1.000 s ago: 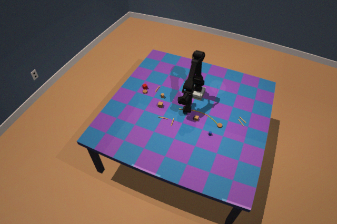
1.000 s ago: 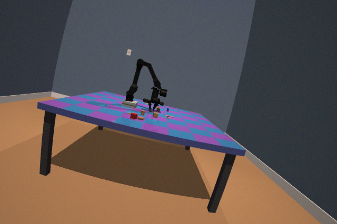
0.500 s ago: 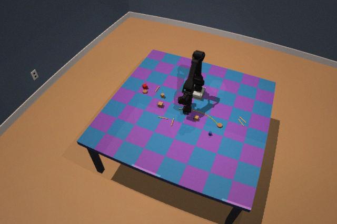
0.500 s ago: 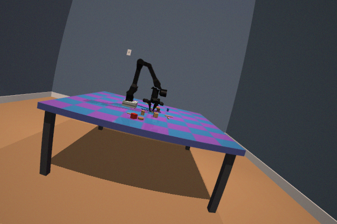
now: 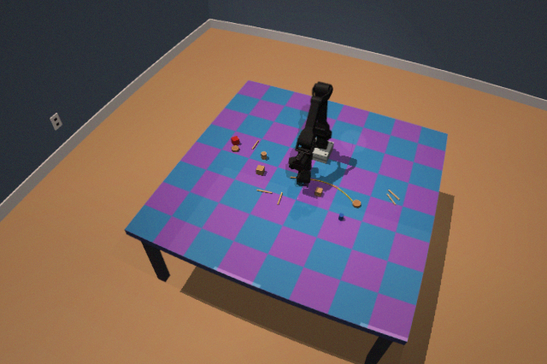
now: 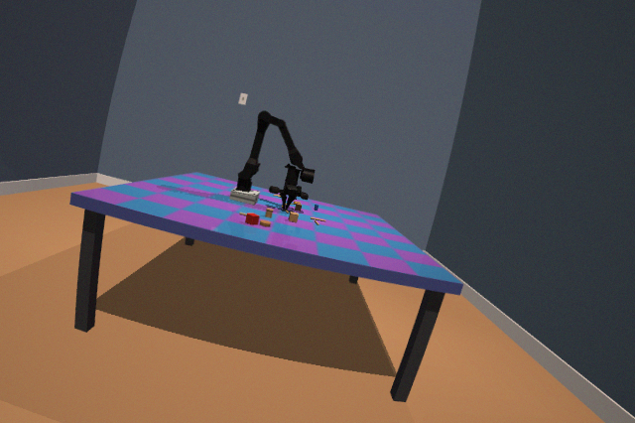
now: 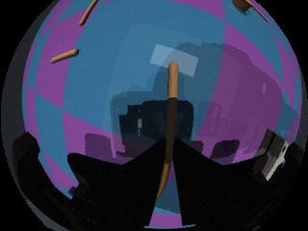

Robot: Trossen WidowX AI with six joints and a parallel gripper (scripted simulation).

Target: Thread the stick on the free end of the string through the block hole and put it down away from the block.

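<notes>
Now: the blue object 22 cm to the left of my gripper tip, 19 cm ahead of it and 1 cm above it. Also, from my gripper tip: wooden cylinder: 24 cm to the right, 8 cm behind, 2 cm above; thin wooden stick: 2 cm to the right; round wooden button: 28 cm to the left, 9 cm ahead, 1 cm above.
</notes>
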